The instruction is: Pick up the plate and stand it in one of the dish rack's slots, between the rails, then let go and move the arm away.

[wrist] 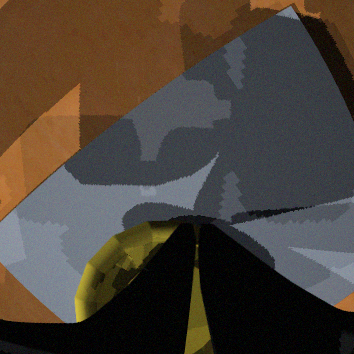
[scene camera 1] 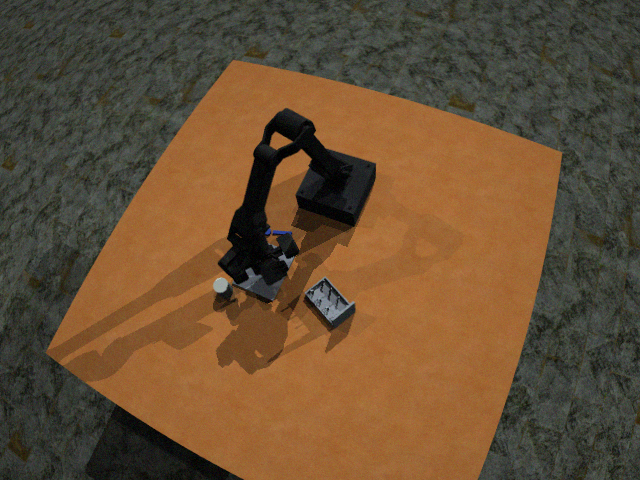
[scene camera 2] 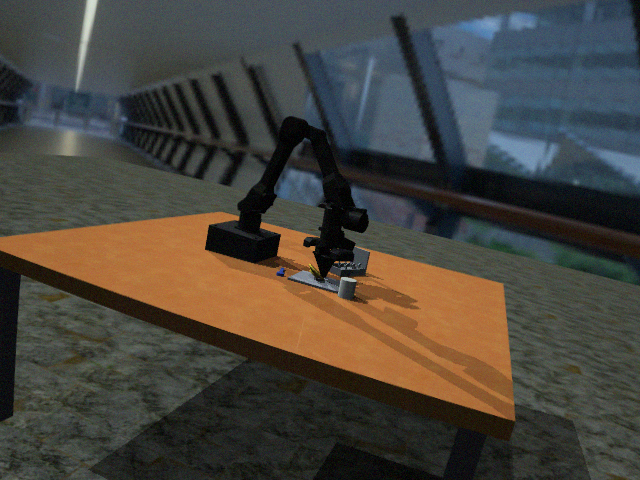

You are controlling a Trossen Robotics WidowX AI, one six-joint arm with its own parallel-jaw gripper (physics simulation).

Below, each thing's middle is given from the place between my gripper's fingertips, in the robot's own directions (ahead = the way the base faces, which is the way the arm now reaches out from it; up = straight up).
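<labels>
The grey dish rack (scene camera 1: 324, 295) is 19 cm to the left of my hand, 2 cm behind it and 3 cm above it. I see the yellow plate (wrist: 119, 260) 2 cm to the right of my hand, and it is also 2 cm behind my hand and 1 cm above it. As for the grey mat (scene camera 1: 255, 284), my hand is 1 cm above it and 2 cm to the left of it.
</labels>
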